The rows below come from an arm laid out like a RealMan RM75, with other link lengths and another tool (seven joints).
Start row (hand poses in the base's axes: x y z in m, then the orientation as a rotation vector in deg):
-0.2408 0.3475 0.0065 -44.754 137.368 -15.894
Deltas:
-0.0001 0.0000 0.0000 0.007 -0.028 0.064
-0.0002 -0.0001 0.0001 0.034 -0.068 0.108
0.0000 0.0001 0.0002 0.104 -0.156 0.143
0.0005 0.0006 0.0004 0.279 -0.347 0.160
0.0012 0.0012 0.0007 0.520 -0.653 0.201
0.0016 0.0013 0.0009 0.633 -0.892 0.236
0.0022 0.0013 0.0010 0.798 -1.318 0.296
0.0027 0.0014 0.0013 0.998 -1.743 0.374
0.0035 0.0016 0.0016 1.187 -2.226 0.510
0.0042 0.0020 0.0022 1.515 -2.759 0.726
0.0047 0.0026 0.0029 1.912 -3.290 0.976
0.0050 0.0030 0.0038 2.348 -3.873 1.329
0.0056 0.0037 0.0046 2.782 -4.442 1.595
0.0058 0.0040 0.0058 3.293 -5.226 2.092
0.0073 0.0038 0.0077 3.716 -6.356 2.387
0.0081 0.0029 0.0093 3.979 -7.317 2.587
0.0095 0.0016 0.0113 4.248 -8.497 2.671
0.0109 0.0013 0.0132 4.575 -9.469 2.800
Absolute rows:
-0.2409 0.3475 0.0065 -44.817 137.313 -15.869
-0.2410 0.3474 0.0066 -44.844 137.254 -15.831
-0.2408 0.3476 0.0067 -44.826 137.153 -15.761
-0.2403 0.3481 0.0069 -44.707 136.960 -15.604
-0.2396 0.3487 0.0072 -44.550 136.646 -15.395
-0.2392 0.3488 0.0074 -44.464 136.402 -15.322
-0.2386 0.3488 0.0075 -44.326 135.970 -15.237
-0.2381 0.3489 0.0078 -44.194 135.530 -15.103
-0.2373 0.3491 0.0081 -44.115 135.009 -14.978
-0.2366 0.3495 0.0087 -44.051 134.400 -14.671
-0.2361 0.3501 0.0094 -43.995 133.773 -14.268
-0.2358 0.3505 0.0103 -44.023 133.049 -13.796
-0.2352 0.3512 0.0111 -43.954 132.376 -13.359
-0.2350 0.3515 0.0123 -44.046 131.393 -12.811
-0.2335 0.3513 0.0142 -43.835 130.186 -12.563
-0.2327 0.3504 0.0158 -43.639 129.188 -12.487
-0.2313 0.3491 0.0178 -43.239 128.040 -12.518
-0.2299 0.3488 0.0197 -42.930 127.061 -12.397

